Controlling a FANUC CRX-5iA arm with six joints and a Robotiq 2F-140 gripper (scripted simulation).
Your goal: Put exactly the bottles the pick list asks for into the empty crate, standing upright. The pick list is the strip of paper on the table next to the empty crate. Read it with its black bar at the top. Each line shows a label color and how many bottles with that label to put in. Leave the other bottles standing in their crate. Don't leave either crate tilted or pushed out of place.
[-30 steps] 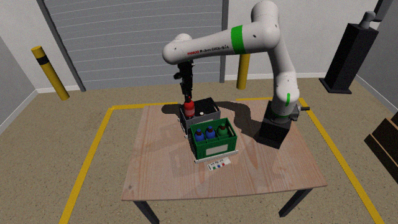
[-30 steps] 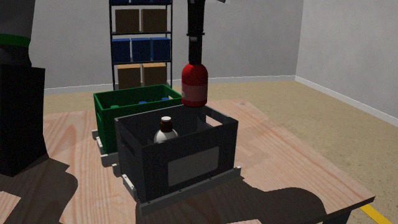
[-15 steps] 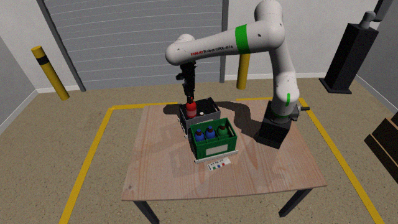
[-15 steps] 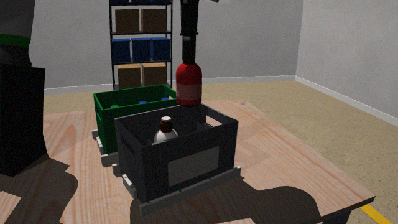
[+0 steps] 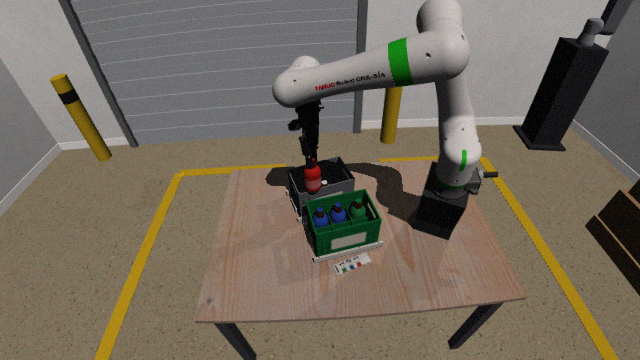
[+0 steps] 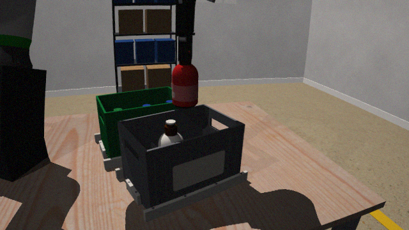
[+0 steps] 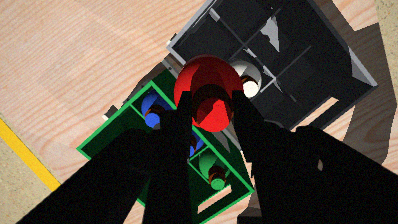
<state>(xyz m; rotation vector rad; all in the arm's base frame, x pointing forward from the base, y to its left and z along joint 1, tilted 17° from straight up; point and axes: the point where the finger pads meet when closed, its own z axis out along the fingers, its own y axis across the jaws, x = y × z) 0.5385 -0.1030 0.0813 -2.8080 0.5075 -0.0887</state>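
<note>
Right now my hand is 8 cm above the red-label bottle. The rest, counted from my hand: blue-label bottle 26 cm below, 11 cm to the left, 4 cm behind; dark grey crate 27 cm below, 10 cm to the right, 2 cm behind; white-label bottle 26 cm below, 6 cm to the right, 4 cm behind.
</note>
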